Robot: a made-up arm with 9 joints. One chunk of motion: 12 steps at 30 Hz.
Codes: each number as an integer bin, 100 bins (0 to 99) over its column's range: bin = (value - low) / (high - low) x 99, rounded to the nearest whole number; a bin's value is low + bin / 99 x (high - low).
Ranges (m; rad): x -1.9..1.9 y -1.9..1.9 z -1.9..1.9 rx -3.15..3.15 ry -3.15..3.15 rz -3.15..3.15
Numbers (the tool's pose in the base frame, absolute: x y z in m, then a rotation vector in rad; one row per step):
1: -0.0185 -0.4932 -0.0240 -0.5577 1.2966 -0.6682
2: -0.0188 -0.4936 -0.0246 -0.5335 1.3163 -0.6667
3: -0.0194 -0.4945 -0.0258 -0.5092 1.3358 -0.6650
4: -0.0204 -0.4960 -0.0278 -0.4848 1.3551 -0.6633
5: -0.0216 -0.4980 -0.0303 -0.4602 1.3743 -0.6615
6: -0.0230 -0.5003 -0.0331 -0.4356 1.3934 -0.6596
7: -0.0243 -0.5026 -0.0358 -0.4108 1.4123 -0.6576
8: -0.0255 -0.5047 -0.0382 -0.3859 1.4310 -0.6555
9: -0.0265 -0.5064 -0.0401 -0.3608 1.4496 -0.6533
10: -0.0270 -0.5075 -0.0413 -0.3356 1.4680 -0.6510
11: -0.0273 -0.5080 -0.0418 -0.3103 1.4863 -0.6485
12: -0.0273 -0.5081 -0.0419 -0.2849 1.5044 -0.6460
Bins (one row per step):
1: 49 37 49 41 70 39
2: 49 37 49 41 70 39
3: 49 37 49 41 70 39
4: 49 37 49 42 71 39
5: 49 37 49 42 71 39
6: 49 36 49 43 71 39
7: 49 36 49 43 72 39
8: 49 36 49 43 72 39
9: 49 36 48 44 72 39
10: 49 36 48 44 73 39
11: 49 36 48 45 73 39
12: 49 36 48 45 73 39

